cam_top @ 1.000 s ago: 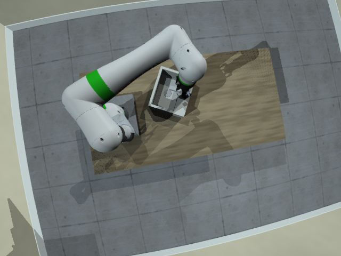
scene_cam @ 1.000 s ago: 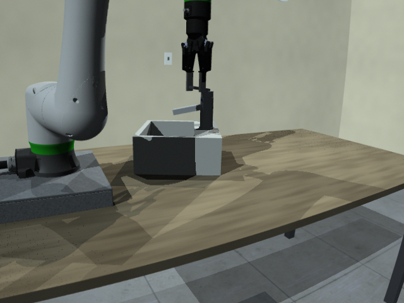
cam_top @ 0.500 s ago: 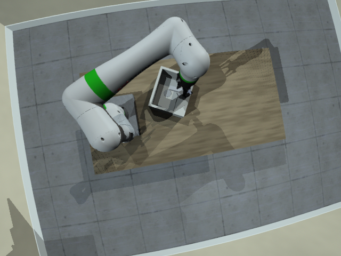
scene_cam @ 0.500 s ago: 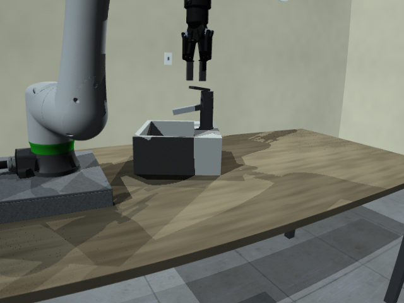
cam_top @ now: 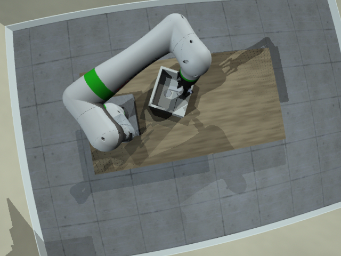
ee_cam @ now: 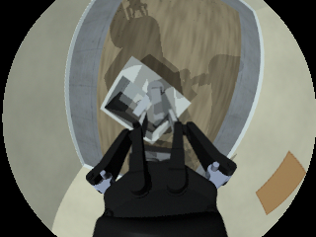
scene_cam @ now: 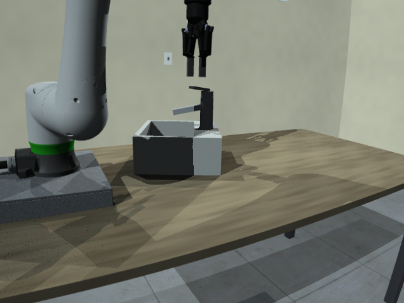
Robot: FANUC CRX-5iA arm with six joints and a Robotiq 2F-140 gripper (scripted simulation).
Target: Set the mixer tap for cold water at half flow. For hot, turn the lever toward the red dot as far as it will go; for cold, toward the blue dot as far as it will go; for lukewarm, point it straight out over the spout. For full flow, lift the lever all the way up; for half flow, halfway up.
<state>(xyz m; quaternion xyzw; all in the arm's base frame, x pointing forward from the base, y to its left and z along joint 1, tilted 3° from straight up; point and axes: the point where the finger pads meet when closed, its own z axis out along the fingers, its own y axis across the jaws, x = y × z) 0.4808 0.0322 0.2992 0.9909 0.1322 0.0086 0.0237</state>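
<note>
The lever lies 2 cm ahead of my hand, 1 cm to the left of it and 7 cm below it. The rest, counted from my hand: basin 4 cm behind, 7 cm to the left, 31 cm below.
</note>
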